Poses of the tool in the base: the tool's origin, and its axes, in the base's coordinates. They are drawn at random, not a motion.
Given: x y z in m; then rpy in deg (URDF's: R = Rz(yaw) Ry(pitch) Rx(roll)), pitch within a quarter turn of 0, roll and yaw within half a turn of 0.
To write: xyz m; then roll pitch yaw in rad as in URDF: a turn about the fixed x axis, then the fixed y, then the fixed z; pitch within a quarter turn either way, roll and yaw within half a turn. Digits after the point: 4 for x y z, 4 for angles.
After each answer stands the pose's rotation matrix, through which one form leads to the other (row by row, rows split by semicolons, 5 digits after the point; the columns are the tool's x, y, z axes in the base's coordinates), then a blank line. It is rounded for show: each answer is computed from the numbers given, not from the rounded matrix.
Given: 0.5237 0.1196 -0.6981 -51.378 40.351 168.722
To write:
0.5237 0.1196 -0.6981 -0.8967 0.7043 2.9448
-0.74738 0.37402 -0.54913; 0.14904 -0.71106 -0.68716; -0.64747 -0.59541 0.47568

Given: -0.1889 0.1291 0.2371 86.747 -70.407 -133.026
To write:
-0.1889 0.1291 0.2371 1.5140 -1.2288 -2.3217
-0.22881 0.68327 -0.69339; -0.24515 0.64889 0.72031; 0.94210 0.33480 0.01903

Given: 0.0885 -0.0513 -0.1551 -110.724 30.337 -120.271
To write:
0.0885 -0.0513 -0.1551 -1.9325 0.5295 -2.0991
-0.43507 -0.06748 0.89787; -0.74539 0.58637 -0.31711; -0.50509 -0.80723 -0.30541

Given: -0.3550 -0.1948 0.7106 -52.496 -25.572 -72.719
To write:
-0.3550 -0.1948 0.7106 -0.9162 -0.4463 -1.2692
0.26796 0.68306 0.67944; -0.86132 -0.14612 0.48659; 0.43164 -0.71560 0.54918

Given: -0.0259 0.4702 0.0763 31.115 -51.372 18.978
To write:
-0.0259 0.4702 0.0763 0.5431 -0.8966 0.3312
0.59033 -0.66017 -0.46442; 0.20301 0.67831 -0.70617; 0.78122 0.32259 0.53445

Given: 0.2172 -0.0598 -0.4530 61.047 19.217 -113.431
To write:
0.2172 -0.0598 -0.4530 1.0655 0.3354 -1.9797
-0.37549 0.32965 -0.86622; -0.86641 -0.45676 0.20175; -0.32915 0.82626 0.45712

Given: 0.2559 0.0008 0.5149 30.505 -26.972 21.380
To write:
0.2559 0.0008 0.5149 0.5324 -0.4708 0.3732
0.82990 -0.52848 -0.17883; 0.32490 0.71836 -0.61514; 0.45356 0.45240 0.76787

